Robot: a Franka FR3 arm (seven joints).
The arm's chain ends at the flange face. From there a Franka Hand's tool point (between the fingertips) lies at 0.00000 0.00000 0.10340 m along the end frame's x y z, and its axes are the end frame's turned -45 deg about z.
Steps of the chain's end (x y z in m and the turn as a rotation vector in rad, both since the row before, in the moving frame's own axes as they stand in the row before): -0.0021, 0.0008, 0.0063, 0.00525, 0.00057, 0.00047; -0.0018, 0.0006, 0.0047, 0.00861, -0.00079, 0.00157; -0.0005, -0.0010, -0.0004, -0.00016, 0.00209, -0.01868; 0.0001, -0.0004, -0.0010, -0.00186, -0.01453, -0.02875; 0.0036, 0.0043, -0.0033, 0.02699, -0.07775, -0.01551
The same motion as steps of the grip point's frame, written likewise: -0.0016, -0.0013, 0.0063, 0.00331, 0.00412, 0.00047; -0.0011, -0.0015, 0.0047, 0.00665, 0.00553, 0.00157; 0.0005, -0.0009, -0.0004, -0.00159, 0.00136, -0.01868; -0.0009, -0.0011, -0.0010, 0.00896, -0.01159, -0.02875; -0.0043, -0.0020, -0.0036, 0.07406, -0.03589, -0.01551
